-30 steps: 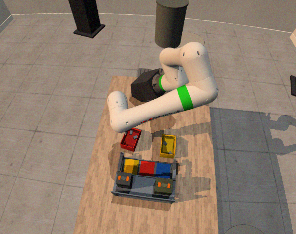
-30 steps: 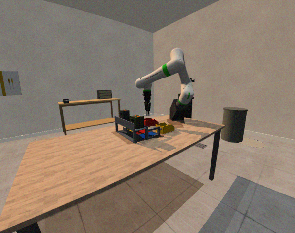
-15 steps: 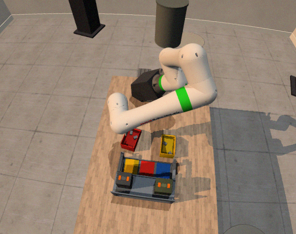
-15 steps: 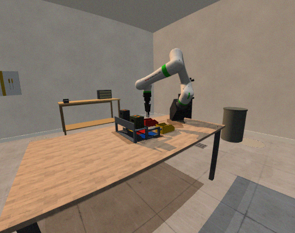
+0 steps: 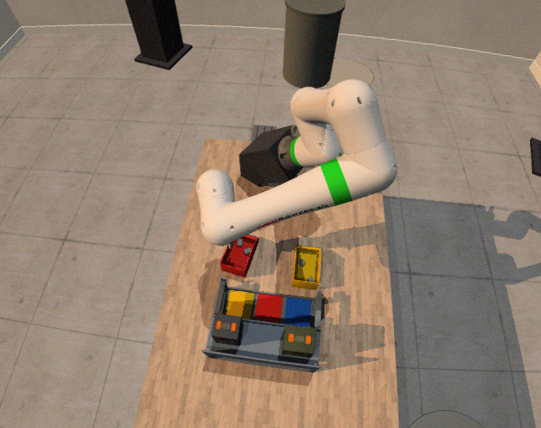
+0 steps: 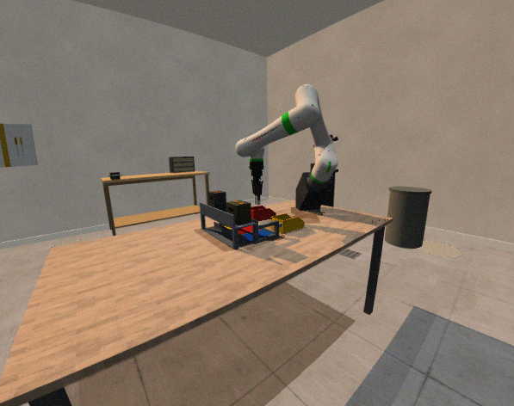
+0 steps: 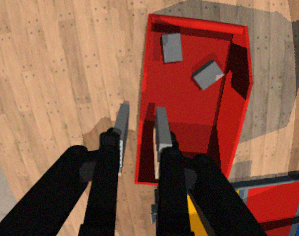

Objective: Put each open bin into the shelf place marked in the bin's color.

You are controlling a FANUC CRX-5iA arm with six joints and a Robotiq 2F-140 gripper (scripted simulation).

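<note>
My gripper is now 1 cm past the red bin, 5 cm to the right of it and 8 cm above it. Also, from my hand: yellow bin 6 cm behind, 31 cm to the left, 8 cm below; then red mark 18 cm ahead, 25 cm to the left, 11 cm below; then yellow mark 22 cm ahead, 15 cm to the left, 11 cm below.
</note>
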